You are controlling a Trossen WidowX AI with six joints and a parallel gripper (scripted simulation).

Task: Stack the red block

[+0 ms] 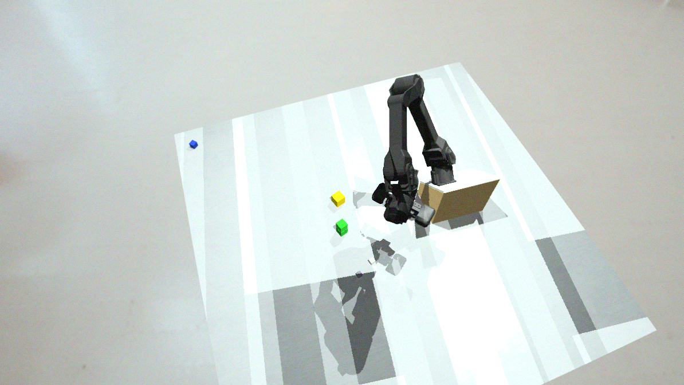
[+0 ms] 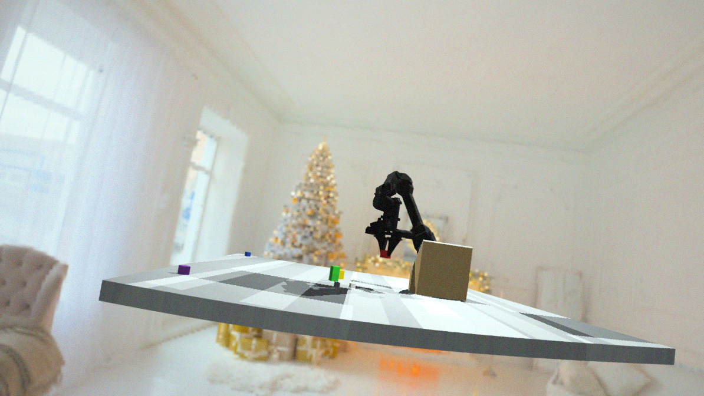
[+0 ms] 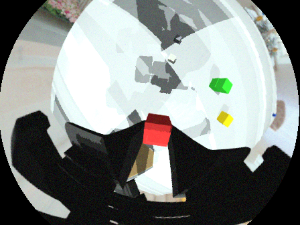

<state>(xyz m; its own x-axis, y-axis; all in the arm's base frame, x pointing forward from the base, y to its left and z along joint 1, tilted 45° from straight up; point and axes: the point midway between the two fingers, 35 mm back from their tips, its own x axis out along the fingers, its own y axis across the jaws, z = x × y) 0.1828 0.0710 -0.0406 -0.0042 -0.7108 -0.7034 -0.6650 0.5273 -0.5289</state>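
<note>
Now: the yellow block 15 cm ahead of my gripper tip, 18 cm to the right of it and 11 cm below it. Round my gripper tip: blue block: 63 cm ahead, 59 cm to the right, 11 cm below; then red block: 1 cm above; then purple block: 57 cm ahead, 37 cm to the left, 11 cm below.
</note>
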